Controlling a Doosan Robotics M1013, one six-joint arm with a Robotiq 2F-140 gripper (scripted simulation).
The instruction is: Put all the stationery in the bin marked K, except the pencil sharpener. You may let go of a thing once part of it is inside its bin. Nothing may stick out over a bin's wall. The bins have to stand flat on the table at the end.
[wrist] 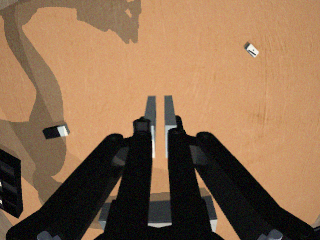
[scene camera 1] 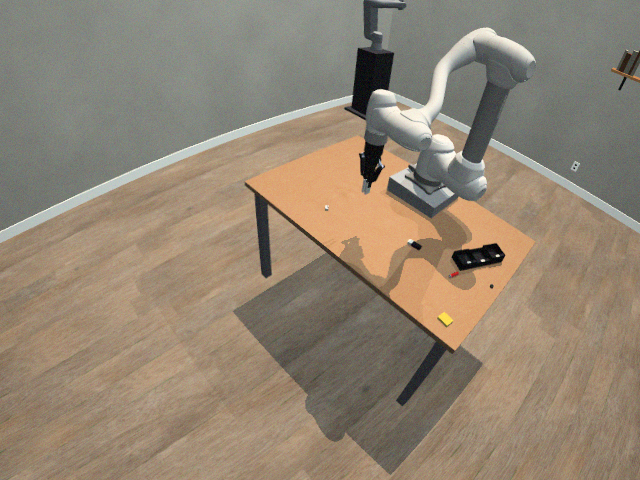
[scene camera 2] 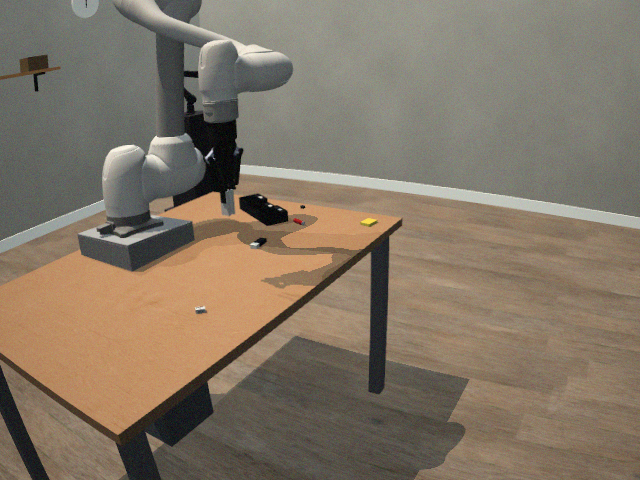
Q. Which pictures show my gripper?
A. The wrist view, scene camera 1 and scene camera 2: all of them.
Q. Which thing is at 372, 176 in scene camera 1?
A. My gripper.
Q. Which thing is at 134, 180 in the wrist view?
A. My gripper.
